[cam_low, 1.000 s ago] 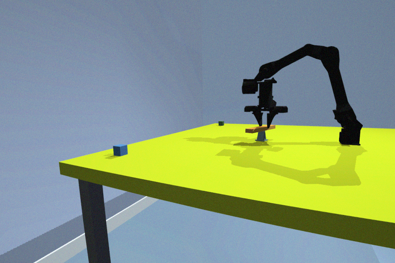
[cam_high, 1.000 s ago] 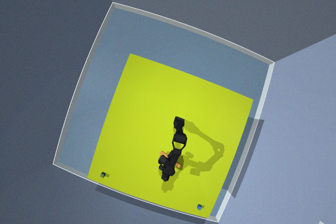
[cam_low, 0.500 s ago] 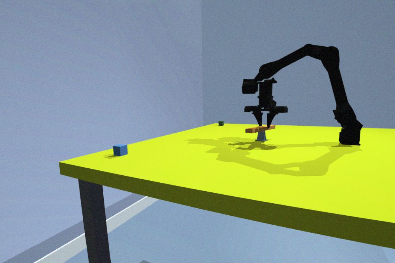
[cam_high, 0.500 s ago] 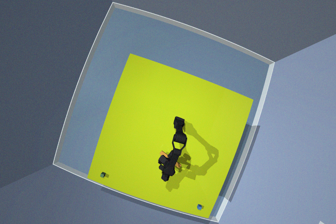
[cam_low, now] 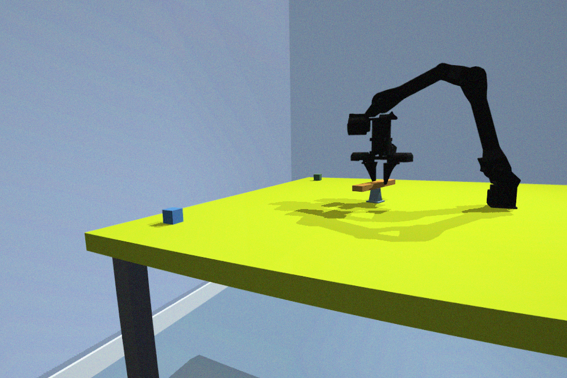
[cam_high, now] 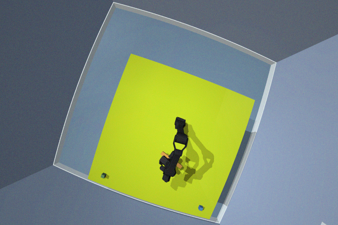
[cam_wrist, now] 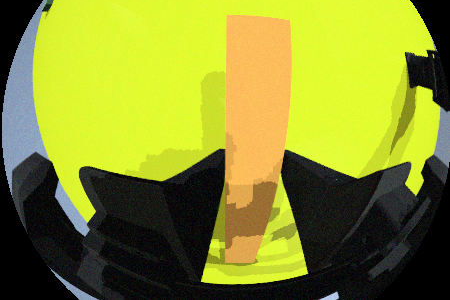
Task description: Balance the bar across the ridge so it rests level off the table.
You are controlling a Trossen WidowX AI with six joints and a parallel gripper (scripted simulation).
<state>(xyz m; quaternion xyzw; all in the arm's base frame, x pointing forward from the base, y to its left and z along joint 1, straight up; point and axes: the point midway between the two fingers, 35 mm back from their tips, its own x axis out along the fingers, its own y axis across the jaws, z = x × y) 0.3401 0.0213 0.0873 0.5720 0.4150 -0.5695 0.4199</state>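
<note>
Now: gripper tip 3 cm to the right of the orange bar and 1 cm short of it. Round my gripper tip: green cube: 52 cm to the right, 40 cm ahead, 4 cm below; blue cube: 48 cm to the left, 40 cm ahead, 4 cm below.
</note>
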